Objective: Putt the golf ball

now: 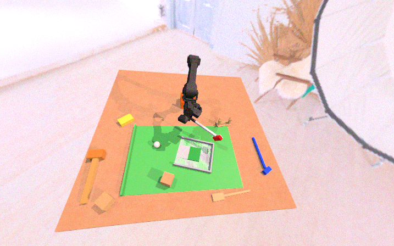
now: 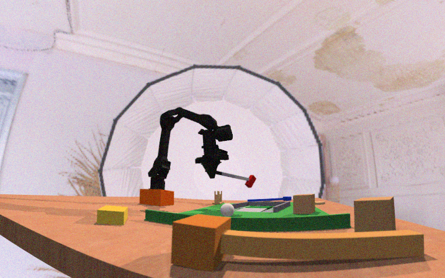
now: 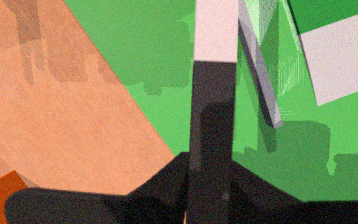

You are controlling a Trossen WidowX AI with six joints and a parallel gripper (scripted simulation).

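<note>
Now: gripper tip 80 mm short of the red putter, 80 mm to the right of it and 10 mm below it. The rest, counted from my gripper tip: white golf ball: 90 mm ahead, 240 mm to the right, 110 mm below; then wooden stand: 20 mm behind, 310 mm to the left, 100 mm below; then yellow block: 160 mm behind, 450 mm to the right, 120 mm below.
</note>
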